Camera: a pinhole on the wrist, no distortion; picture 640 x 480 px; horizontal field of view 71.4 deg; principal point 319.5 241.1 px. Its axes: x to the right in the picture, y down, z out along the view. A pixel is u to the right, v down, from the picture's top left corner.
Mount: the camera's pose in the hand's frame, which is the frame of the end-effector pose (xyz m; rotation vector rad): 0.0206 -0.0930 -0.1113 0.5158 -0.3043 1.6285
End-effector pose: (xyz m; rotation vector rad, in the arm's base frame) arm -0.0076 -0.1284 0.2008 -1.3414 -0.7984 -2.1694
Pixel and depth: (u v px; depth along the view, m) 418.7 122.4 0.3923
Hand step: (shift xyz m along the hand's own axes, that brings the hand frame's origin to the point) 0.1779 -0.1942 0.2595
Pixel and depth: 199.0 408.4 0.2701
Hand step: -0.0341 -0.3001 0.0953
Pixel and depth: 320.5 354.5 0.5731
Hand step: -0.0366 -0.3884 0.3978
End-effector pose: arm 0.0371 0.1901 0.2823 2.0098 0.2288 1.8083
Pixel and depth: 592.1 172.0 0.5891
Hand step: 0.1782 -0.0549 0.5663
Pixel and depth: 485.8 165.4 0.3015
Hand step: 0.1100 -0.1352 0.1992
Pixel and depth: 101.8 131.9 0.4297
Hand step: 0.2025 -0.4696 0.1436
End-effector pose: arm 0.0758 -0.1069 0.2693 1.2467 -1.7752 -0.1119
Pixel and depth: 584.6 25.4 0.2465
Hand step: 0.1669 -0.0703 0.1619
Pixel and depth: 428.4 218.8 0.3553
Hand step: 0.0867 -0.1878 0.2362
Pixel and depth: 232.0 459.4 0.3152
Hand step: -0.0803 -0.3191 0.1451
